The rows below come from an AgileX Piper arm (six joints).
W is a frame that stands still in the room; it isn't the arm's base.
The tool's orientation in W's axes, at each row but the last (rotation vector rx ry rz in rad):
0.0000 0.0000 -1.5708
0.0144 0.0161 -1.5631
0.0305 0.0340 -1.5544
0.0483 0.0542 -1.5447
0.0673 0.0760 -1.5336
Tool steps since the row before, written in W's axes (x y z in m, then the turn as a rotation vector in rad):
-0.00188 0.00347 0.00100 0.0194 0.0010 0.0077
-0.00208 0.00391 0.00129 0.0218 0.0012 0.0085
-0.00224 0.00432 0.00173 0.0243 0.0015 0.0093
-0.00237 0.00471 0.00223 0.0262 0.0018 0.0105
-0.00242 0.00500 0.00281 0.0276 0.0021 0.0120
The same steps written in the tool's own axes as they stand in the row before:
-0.00347 -0.00188 0.00100 -0.0010 0.0194 0.0077
-0.00395 -0.00205 0.00121 -0.0012 0.0218 0.0085
-0.00442 -0.00217 0.00155 -0.0015 0.0243 0.0093
-0.00490 -0.00226 0.00191 -0.0018 0.0262 0.0105
-0.00532 -0.00225 0.00232 -0.0022 0.0276 0.0120

